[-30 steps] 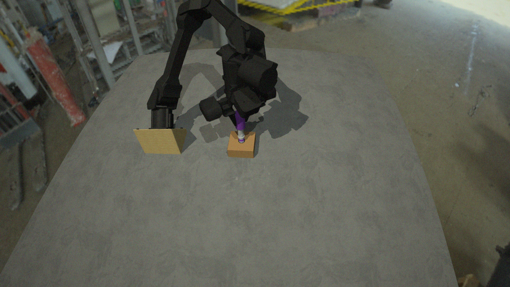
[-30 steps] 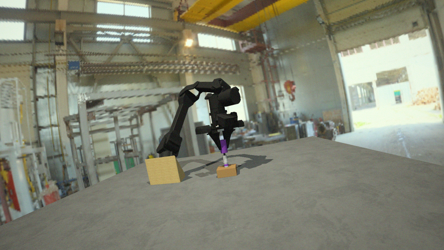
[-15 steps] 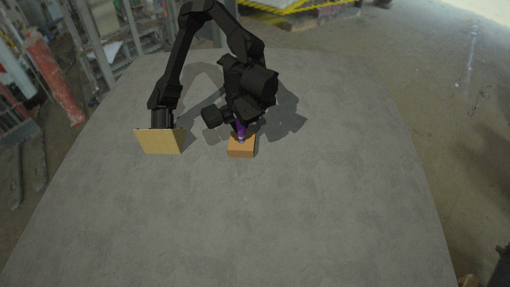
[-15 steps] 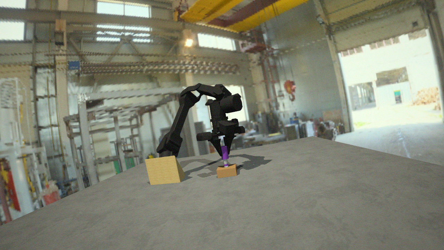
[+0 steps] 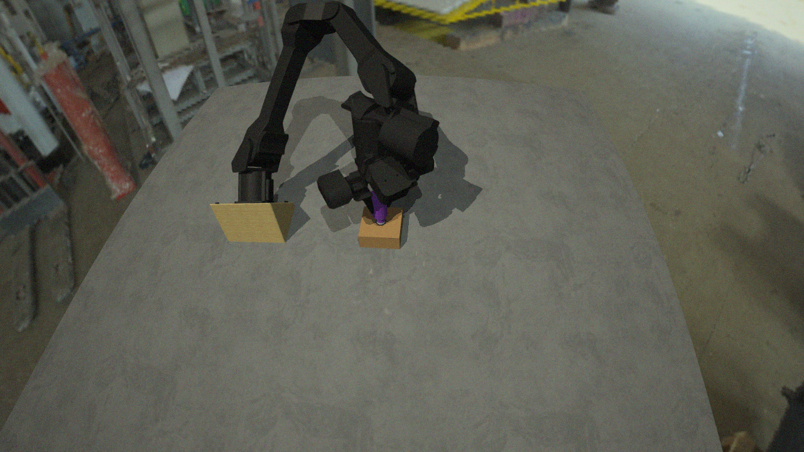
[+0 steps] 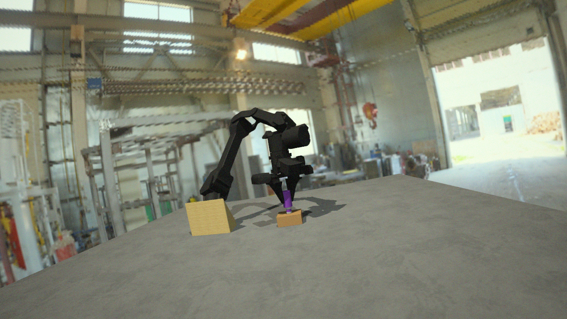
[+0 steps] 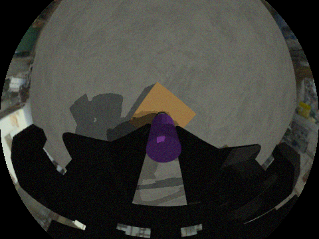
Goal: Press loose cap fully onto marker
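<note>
The cap is 10 mm above my gripper tip. Also, from my gripper tip: holder block: 50 mm below.
</note>
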